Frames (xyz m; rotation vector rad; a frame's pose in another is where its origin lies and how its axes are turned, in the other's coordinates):
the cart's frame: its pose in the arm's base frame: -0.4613 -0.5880 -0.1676 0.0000 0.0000 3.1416
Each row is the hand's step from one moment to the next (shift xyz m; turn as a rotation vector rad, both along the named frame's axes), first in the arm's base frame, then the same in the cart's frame.
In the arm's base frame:
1: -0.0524 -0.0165 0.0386 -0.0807 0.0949 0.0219
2: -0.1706 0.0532 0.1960 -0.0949 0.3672 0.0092
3: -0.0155 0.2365 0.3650 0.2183 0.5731 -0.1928
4: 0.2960 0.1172 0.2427 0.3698 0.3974 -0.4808
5: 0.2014 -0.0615 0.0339 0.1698 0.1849 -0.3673
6: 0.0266 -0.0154 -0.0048 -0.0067 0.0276 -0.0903
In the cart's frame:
1: 0.0524 0.0165 0.0386 0.0807 -0.0949 0.0219
2: 0.1706 -0.0532 0.1960 0.0949 -0.3672 0.0092
3: 0.0155 -0.2365 0.3650 -0.2183 -0.5731 -0.1928
4: -0.2960 -0.1172 0.2427 -0.3698 -0.3974 -0.4808
5: -0.2014 0.0615 0.0339 -0.1698 -0.1849 -0.3673
6: -0.0266 0.0154 -0.0048 0.0067 -0.0276 -0.0903

